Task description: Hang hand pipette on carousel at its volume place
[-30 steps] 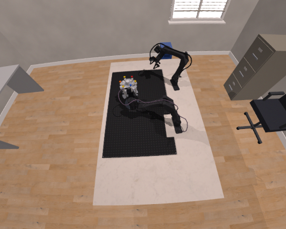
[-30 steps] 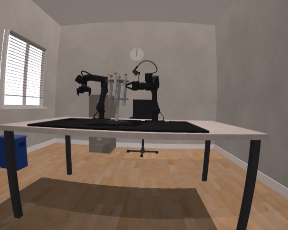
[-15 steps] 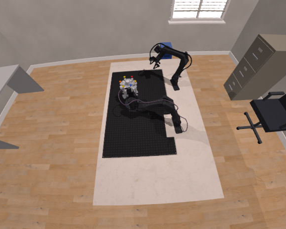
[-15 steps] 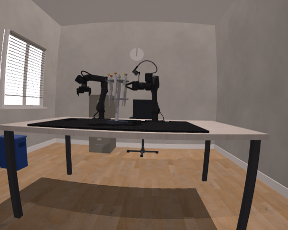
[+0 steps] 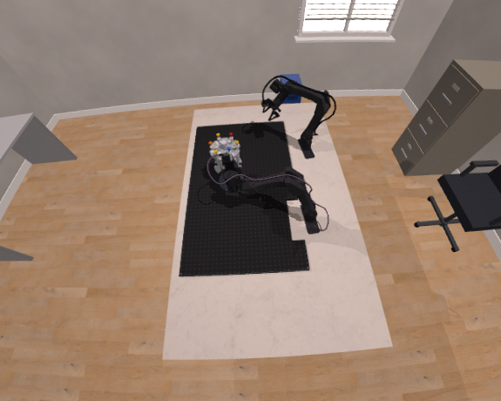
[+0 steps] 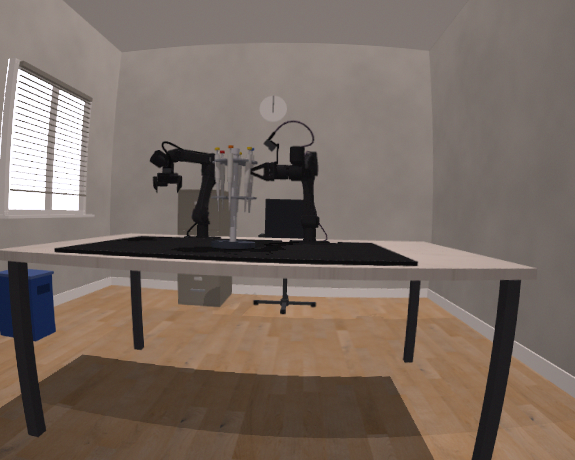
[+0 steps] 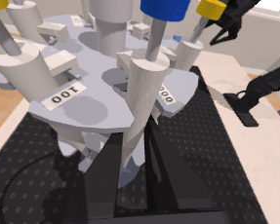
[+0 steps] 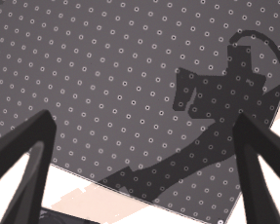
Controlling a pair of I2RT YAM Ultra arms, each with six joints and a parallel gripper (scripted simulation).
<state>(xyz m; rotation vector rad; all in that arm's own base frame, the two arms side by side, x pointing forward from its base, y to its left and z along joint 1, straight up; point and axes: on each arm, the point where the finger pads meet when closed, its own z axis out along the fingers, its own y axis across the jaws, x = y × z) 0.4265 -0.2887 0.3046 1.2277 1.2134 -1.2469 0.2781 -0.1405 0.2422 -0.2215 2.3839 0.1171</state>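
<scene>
Now: left hand 3 cm above the hand pipette, 1 cm to the left of it and 1 cm short of it.
</scene>
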